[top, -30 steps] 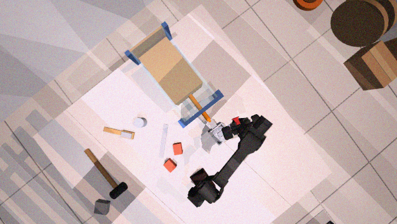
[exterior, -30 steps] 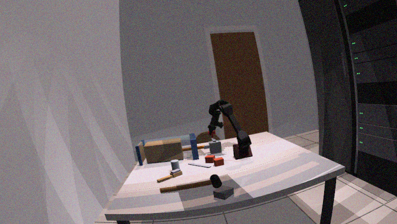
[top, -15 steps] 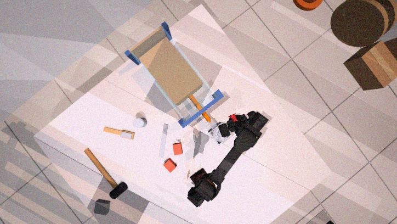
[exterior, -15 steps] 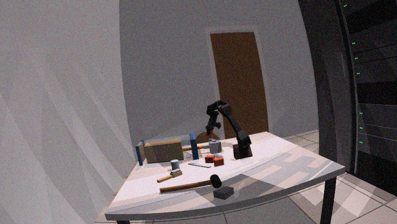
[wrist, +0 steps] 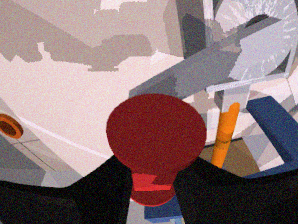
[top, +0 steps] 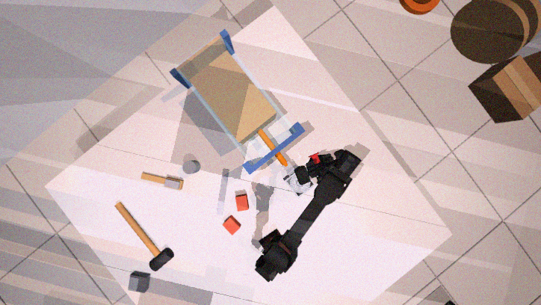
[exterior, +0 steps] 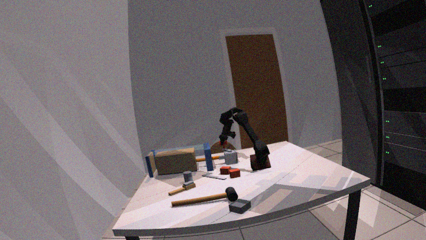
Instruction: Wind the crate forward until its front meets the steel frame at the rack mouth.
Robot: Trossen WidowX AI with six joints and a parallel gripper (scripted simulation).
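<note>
My gripper tip is 3 cm past the grey crank bar, 4 cm to the right of it and 3 cm above it. From my gripper tip the other things lie so: grey winch 6 cm behind, 9 cm to the left, 10 cm below; red knob 2 cm behind, 1 cm to the left; blue steel frame 12 cm ahead, 9 cm to the left, 2 cm below.
</note>
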